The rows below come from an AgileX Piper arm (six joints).
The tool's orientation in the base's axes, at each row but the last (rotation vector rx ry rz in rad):
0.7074 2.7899 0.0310
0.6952 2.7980 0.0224
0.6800 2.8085 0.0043
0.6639 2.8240 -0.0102
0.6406 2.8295 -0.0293
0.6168 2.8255 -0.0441
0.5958 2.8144 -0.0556
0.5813 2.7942 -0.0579
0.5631 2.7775 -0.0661
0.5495 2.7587 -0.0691
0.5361 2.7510 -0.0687
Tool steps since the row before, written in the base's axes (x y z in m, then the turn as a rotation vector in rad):
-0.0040 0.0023 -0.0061 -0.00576 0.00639 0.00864
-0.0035 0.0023 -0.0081 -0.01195 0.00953 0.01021
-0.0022 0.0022 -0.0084 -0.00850 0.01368 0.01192
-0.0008 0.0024 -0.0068 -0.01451 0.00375 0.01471
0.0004 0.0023 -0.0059 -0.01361 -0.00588 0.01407
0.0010 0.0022 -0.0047 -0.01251 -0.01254 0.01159
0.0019 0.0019 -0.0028 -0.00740 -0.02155 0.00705
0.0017 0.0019 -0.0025 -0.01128 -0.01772 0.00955
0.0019 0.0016 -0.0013 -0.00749 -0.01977 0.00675
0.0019 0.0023 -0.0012 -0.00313 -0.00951 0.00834
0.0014 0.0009 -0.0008 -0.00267 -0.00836 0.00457
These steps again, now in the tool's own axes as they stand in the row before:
0.0060 -0.0004 0.0048 0.00575 0.00368 -0.01010
0.0060 -0.0002 0.0068 0.01210 0.00374 -0.01332
0.0049 0.0005 0.0075 0.01059 0.00910 -0.01437
0.0033 0.0015 0.0063 0.01080 -0.00232 -0.01786
0.0020 0.0021 0.0057 0.00610 -0.01066 -0.01634
0.0012 0.0023 0.0046 0.00304 -0.01632 -0.01313
-0.0002 0.0025 0.0030 -0.00381 -0.02258 -0.00667
0.0000 0.0024 0.0027 0.00036 -0.02056 -0.01048
-0.0007 0.0022 0.0016 -0.00287 -0.02102 -0.00651
-0.0004 0.0028 0.0015 -0.00345 -0.00985 -0.00780
-0.0006 0.0013 0.0011 -0.00218 -0.00868 -0.00423

